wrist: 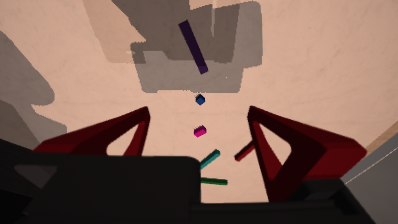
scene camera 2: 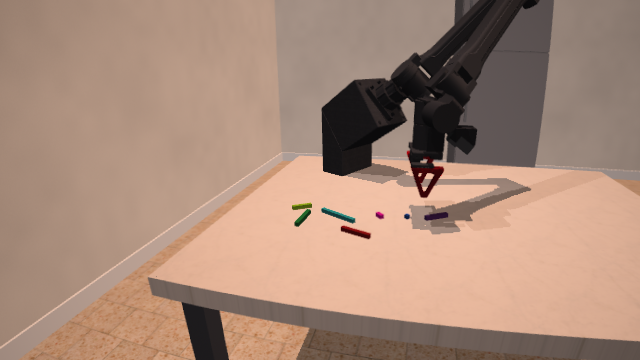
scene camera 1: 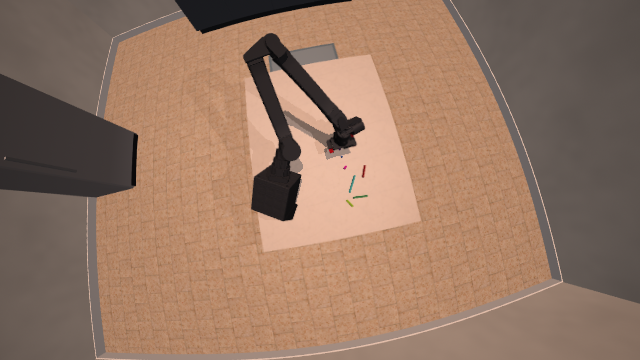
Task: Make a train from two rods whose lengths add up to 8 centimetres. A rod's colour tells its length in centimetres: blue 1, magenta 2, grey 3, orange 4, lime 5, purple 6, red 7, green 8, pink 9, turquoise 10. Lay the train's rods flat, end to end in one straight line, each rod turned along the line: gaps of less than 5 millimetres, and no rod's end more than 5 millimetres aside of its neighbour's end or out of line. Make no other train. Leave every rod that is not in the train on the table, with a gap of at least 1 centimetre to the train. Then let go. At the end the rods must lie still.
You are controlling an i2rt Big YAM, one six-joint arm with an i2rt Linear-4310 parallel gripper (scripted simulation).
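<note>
There is my gripper (scene camera 2: 421, 189), and when I look through the wrist view, my gripper is visible in it as well (wrist: 198, 111).
</note>
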